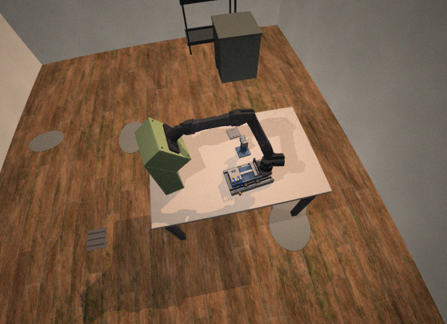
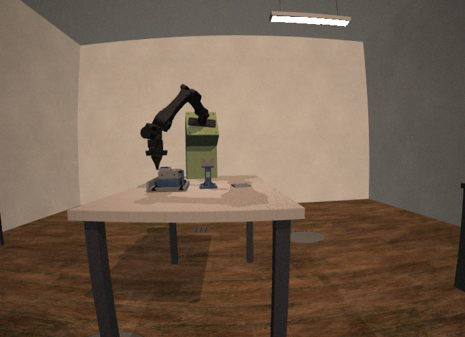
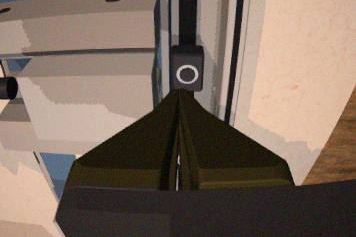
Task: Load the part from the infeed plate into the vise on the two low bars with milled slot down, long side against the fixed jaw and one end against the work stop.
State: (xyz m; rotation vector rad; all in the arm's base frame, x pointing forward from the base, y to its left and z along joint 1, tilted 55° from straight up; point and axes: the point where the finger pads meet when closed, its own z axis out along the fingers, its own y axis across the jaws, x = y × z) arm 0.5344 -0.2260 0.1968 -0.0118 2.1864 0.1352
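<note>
My hand is 4 cm to the right of the part and 2 cm above it. From my hand the other things lie so: moving jaw: 6 cm to the left, 4 cm behind, 3 cm below; dark work stop rod: 11 cm to the left, 2 cm below, 1 cm behind; grey jaw: 6 cm to the left, 3 cm below, 2 cm ahead.
</note>
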